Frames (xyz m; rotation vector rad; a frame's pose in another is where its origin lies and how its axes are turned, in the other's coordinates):
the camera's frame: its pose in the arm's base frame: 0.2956 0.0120 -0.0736 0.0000 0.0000 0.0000
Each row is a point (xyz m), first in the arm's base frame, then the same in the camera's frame.
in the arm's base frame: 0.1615 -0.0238 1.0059
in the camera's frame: -0.1341 -0.0358 1.0795
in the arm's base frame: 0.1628 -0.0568 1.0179
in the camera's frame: -0.1328 -0.0688 1.0915
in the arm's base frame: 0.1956 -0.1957 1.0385
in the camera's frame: -0.1000 -0.2077 1.1121
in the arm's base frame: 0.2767 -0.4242 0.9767
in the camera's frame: -0.0189 -0.4362 1.0503
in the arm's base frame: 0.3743 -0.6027 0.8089
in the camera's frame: 0.0787 -0.6147 0.8825
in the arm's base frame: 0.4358 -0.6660 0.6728
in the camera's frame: 0.1402 -0.6780 0.7464
